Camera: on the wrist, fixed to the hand. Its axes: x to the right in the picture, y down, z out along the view.
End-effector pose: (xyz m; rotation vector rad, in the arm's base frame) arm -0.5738 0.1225 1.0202 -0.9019 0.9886 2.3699
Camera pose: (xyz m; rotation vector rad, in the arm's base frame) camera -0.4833 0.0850 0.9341 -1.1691 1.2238 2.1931
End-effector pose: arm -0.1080 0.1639 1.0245 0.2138 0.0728 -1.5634
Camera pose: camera -0.1667 0.1923 0.9115 0.5167 0.1666 -1.5393
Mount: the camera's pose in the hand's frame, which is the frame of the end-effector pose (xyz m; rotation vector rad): -0.0080 -0.0687 -0.1106 0.1339 0.2528 -0.0034
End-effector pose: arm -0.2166 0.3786 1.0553 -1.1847 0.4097 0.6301
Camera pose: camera -0.1751 0.2562 1.0728 -1.1396 0.6534 0.4434
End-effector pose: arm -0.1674 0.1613 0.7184 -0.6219 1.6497 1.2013
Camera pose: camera -0.1522 0.0328 0.7019 -0.7141 1.9219 1.0318
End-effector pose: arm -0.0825 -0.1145 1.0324 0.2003 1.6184 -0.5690
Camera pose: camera -0.2099 -0.1198 1.0601 0.3814 1.8256 -0.6764
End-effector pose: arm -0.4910 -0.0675 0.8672 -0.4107 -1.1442 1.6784
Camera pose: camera -0.3701 -0.0184 0.8684 -0.5191 -0.8423 1.6364
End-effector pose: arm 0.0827 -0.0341 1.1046 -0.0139 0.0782 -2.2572
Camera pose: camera 0.0307 0.0213 0.9986 0.3432 0.0615 -2.2527
